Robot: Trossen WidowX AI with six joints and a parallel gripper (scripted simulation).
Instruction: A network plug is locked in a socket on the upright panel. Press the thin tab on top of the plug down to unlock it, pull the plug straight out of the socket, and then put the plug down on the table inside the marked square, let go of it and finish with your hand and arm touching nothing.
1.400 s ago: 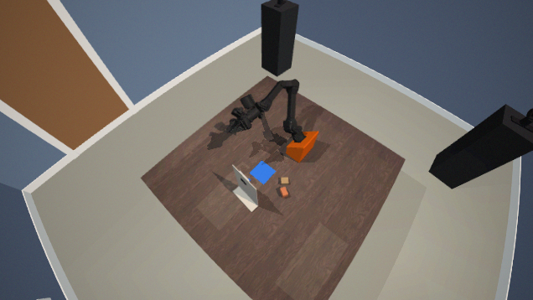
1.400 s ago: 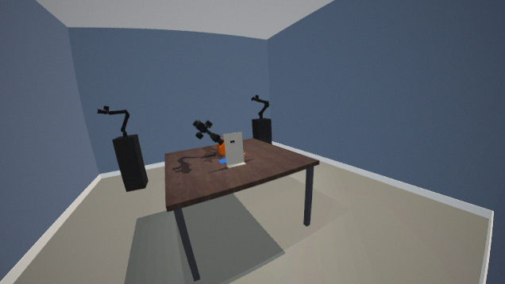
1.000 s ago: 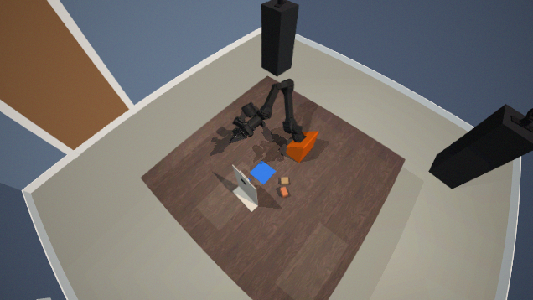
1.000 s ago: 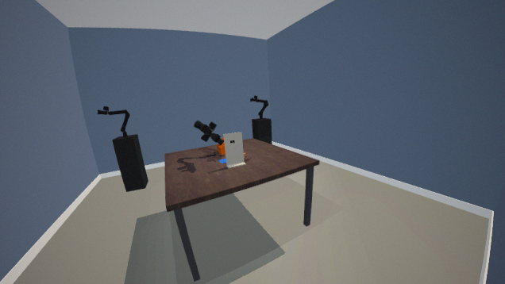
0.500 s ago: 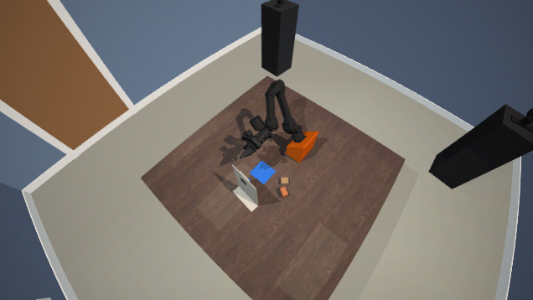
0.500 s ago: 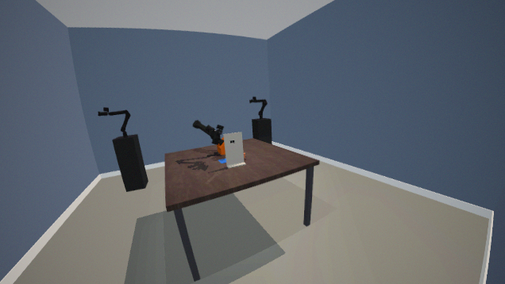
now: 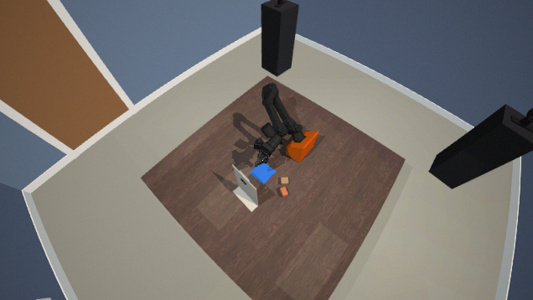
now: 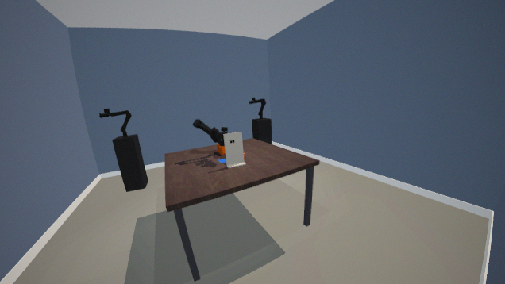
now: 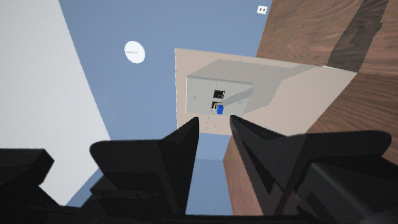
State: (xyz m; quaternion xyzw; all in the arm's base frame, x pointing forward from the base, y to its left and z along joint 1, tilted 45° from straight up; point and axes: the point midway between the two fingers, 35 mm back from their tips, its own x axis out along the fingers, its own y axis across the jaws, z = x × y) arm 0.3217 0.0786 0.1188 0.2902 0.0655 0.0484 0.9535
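My gripper tip is now 80 mm short of the blue plug, 30 mm to the right of it and 20 mm above it. The rest, counted from my gripper tip: orange cube: 70 mm behind, 170 mm to the left, 220 mm below; blue marked square: 80 mm behind, 20 mm to the right, 240 mm below; upright grey panel: 100 mm ahead, 20 mm to the left, 100 mm below.
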